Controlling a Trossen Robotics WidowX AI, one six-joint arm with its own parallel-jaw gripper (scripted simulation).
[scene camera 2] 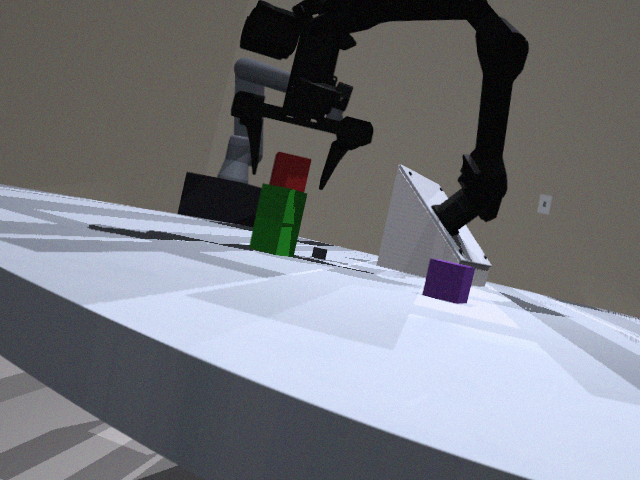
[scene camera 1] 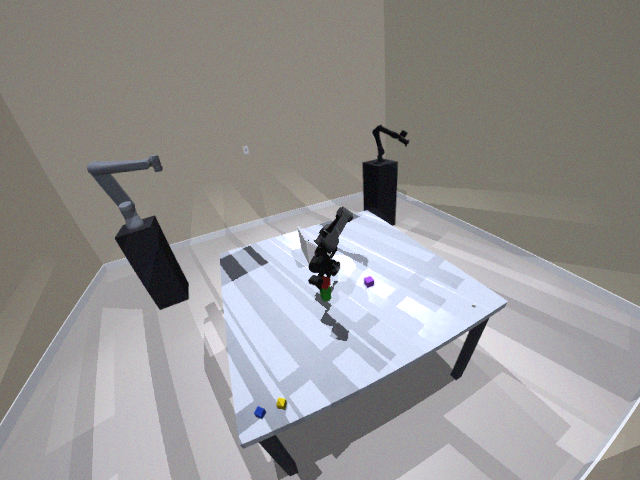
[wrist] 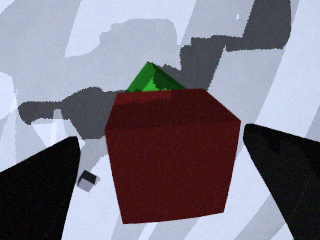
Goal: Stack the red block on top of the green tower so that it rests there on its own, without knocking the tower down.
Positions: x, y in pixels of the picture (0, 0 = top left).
Labels:
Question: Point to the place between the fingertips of my gripper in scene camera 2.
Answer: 287, 182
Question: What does my gripper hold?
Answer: Nothing.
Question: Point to a red block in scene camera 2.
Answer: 289, 171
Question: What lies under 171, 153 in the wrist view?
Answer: A red block.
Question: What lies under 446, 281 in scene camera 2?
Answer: A purple block.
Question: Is my gripper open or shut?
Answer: Open.

